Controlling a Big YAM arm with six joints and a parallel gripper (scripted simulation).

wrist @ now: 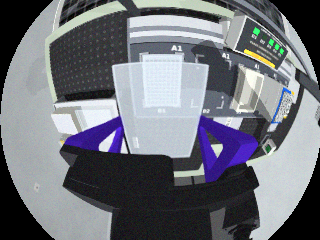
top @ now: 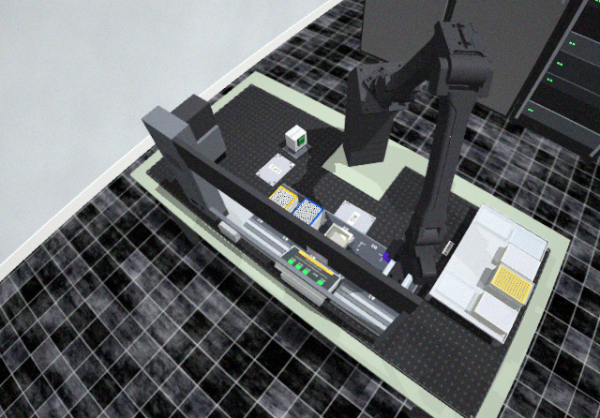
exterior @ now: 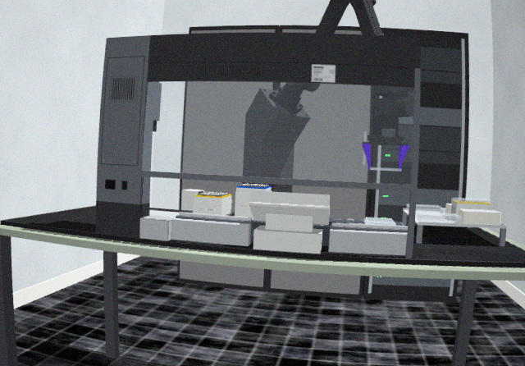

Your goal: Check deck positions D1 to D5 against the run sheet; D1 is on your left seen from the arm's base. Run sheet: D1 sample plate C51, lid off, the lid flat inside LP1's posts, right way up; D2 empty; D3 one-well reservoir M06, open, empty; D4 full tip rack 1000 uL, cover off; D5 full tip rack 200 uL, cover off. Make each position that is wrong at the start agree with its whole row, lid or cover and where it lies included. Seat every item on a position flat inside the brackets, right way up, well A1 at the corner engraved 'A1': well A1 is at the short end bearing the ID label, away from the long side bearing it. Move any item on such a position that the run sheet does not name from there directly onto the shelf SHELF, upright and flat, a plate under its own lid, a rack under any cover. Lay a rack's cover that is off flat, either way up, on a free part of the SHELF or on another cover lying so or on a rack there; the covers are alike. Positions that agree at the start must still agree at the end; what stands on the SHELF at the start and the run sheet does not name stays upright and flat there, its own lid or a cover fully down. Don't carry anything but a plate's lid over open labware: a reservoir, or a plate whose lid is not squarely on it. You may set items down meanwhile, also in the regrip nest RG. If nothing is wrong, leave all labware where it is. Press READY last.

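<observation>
Now: hand right at the clear plate lid. The rest, counted from my hand: blue-rimmed tip rack 35 cm to the right, 13 cm ahead, 10 cm below; then white reservoir 24 cm to the right, 16 cm below, 8 cm ahead; then sample plate 16 cm below.
</observation>
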